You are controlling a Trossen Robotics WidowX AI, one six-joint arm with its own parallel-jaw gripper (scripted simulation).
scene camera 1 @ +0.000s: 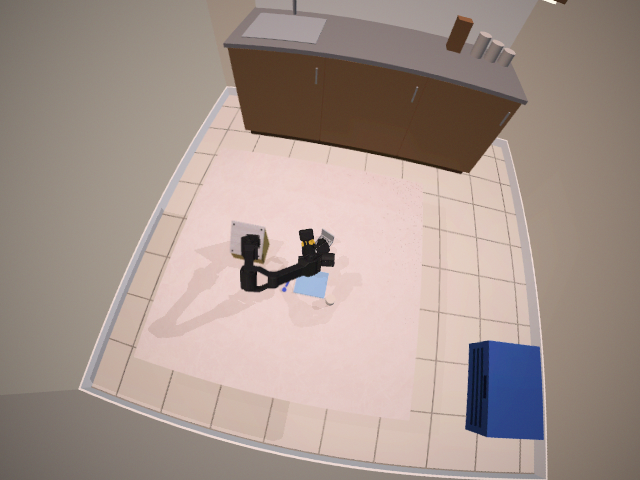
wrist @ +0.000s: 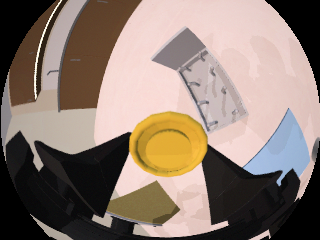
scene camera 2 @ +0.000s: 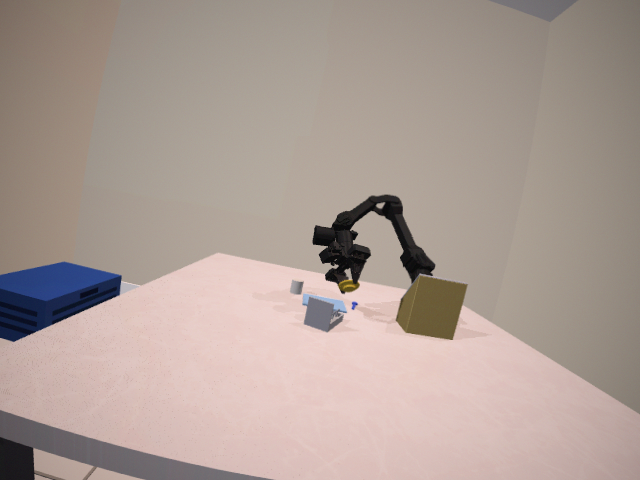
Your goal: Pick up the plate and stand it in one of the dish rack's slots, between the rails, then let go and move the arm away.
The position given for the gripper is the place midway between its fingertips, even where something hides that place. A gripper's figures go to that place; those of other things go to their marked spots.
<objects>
The gripper (wrist: 168, 143) is 0.10 m from the lens. A yellow plate (wrist: 166, 144) is 0.08 m from the lens.
</objects>
